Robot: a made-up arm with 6 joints.
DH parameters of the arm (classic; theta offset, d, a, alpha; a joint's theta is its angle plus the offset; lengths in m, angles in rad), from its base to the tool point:
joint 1: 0 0.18 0 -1.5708
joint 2: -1.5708 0 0.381 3.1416
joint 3: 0 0 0 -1.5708
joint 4: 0 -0.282 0 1.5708
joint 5: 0 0.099 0 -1.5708
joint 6: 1.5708 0 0 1.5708
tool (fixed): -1.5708 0 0 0
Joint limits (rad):
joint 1: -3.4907..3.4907
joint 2: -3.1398..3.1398
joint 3: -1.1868..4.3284
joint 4: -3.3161..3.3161
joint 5: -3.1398..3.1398
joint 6: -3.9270..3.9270
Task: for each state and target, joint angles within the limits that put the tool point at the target. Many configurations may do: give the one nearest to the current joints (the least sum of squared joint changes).
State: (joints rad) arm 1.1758 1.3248 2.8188 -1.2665 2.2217 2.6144
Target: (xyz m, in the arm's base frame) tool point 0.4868 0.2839 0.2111
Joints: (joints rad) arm 0.6043 2.0249 3.0657 -1.1216 2.2217 2.6144
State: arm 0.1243 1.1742 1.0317 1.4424 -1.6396 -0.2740
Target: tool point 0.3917 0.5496 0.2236
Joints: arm 0.9526 1.4156 1.0267 1.5642 -1.6396 -0.2740
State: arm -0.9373 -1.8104 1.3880 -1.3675 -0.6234 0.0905
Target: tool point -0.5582 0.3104 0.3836
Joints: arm -0.5454 -1.4057 1.5710 -1.3237 -0.6234 0.0905
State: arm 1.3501 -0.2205 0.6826 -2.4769 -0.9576 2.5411
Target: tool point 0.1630 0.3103 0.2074
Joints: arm 0.9301 0.6662 -0.2337 -2.1575 -0.9576 2.5411
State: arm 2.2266 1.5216 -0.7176 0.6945 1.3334 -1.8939
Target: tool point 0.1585 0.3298 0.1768
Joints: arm 1.3547 0.7832 -0.6615 0.5560 1.3334 -1.8939
